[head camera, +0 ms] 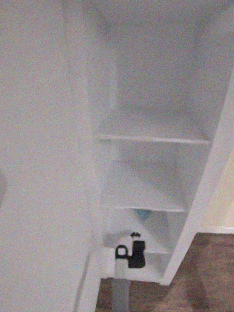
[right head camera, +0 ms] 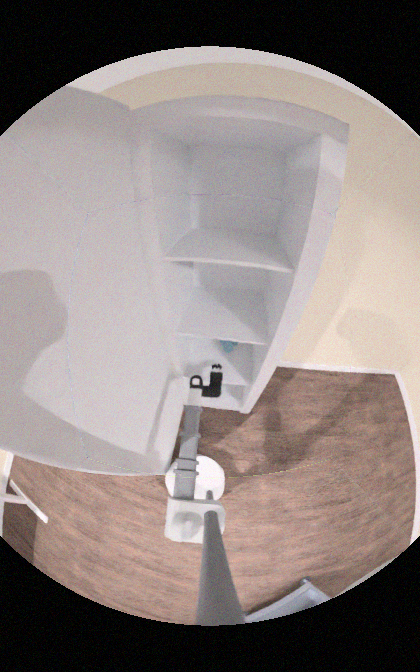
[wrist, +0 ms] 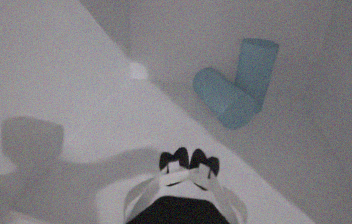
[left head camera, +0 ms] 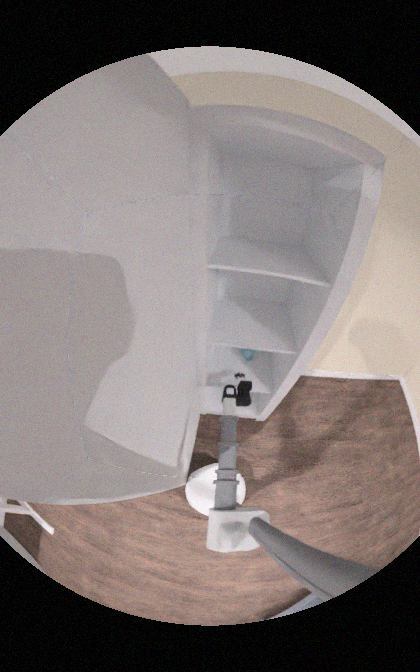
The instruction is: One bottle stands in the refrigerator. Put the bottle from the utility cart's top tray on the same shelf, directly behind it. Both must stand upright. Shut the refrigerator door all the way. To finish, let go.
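Frame: origin at the robot's base, x ahead, y left, z up, level; metres.
Where they show: gripper, between the fingertips: point(head camera: 135, 233) point(wrist: 189, 160).
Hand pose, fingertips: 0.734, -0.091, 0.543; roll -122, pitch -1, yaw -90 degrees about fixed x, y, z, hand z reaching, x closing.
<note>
Each offset is from my fingertips to the centre of the thing, as dx, dy, dz. "pt": to the spot under its first point.
Two teal bottles show in the wrist view, overlapping. One bottle @[+0.217, -0.053, -0.021] point(wrist: 223, 97) lies tipped on its side, across the lower part of the other bottle @[+0.247, -0.117, +0.015] point(wrist: 258, 70), which looks upright or nearly so. In the head views, teal @[pt +0.156, -0.066, +0.011] point(head camera: 143, 214) point(left head camera: 247, 354) point(right head camera: 229, 345) shows under the second shelf board; I cannot separate the two bottles there. My gripper point(head camera: 135, 234) point(left head camera: 240, 375) point(right head camera: 216, 367) point(wrist: 189, 160) is shut and empty, its fingertips close together, in front of the bottles and apart from them. The refrigerator door point(head camera: 35, 150) point(left head camera: 160, 300) point(right head camera: 110, 300) stands wide open at the left.
The refrigerator's right front edge point(head camera: 197, 210) point(left head camera: 369, 195) point(right head camera: 332, 165) and its shelf boards bound the reach. My arm point(left head camera: 227, 465) point(right head camera: 187, 450) runs in past the door's lower edge. A grey-blue corner point(left head camera: 302, 605) point(right head camera: 295, 600) shows at the bottom, white legs point(left head camera: 37, 517) point(right head camera: 30, 502) lower left.
</note>
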